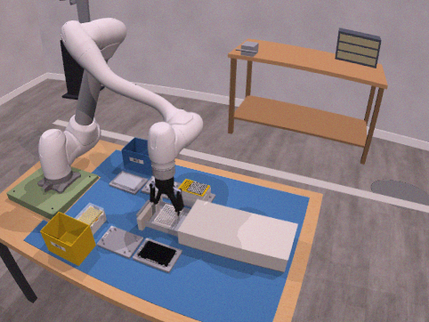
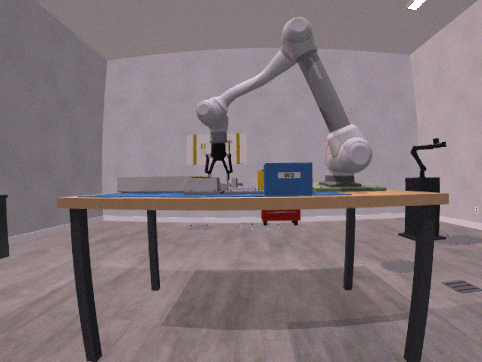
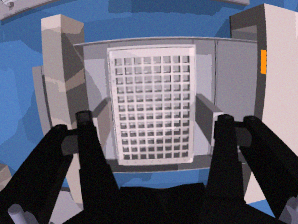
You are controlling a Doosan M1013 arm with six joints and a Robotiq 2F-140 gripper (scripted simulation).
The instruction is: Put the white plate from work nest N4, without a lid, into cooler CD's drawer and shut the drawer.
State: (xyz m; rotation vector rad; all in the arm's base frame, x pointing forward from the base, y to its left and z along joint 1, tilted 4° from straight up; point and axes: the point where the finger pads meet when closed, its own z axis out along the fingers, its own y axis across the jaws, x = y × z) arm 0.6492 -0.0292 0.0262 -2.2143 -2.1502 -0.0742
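Now: hand 2 cm above the white plate. From my hand the other things lie so: cooler CD: 17 cm ahead, 2 cm below; then drawer: 4 cm ahead, 3 cm below; then black plate: 4 cm ahead, 19 cm to the right, 4 cm below.
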